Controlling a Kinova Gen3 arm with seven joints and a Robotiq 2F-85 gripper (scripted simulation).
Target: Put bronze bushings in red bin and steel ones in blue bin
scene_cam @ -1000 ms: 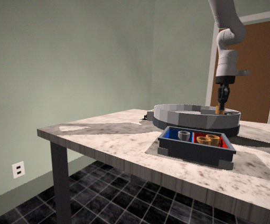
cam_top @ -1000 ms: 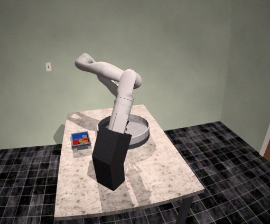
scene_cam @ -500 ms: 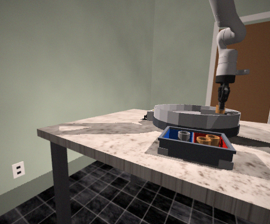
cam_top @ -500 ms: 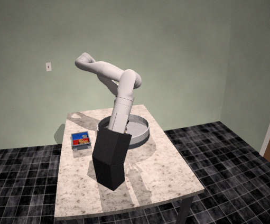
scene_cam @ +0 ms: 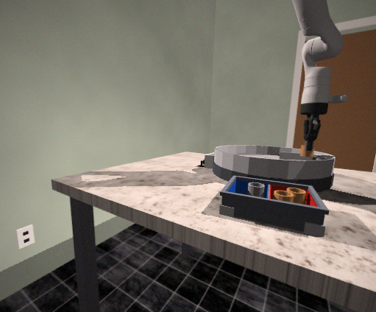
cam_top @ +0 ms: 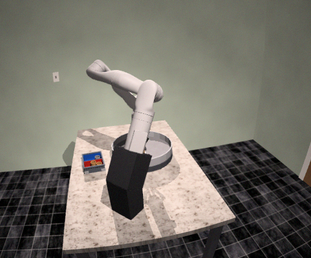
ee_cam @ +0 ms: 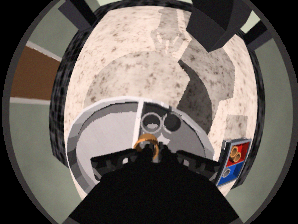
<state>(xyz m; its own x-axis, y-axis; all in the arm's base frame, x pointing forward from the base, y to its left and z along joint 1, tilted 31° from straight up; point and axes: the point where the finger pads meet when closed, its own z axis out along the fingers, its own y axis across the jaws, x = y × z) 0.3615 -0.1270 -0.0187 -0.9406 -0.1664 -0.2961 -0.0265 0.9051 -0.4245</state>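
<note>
The bin tray is 300 mm to the left of my hand, 110 mm ahead of it and 100 mm below it. From my hand the other things lie so: turntable 130 mm ahead, 70 mm below, 50 mm to the right.
</note>
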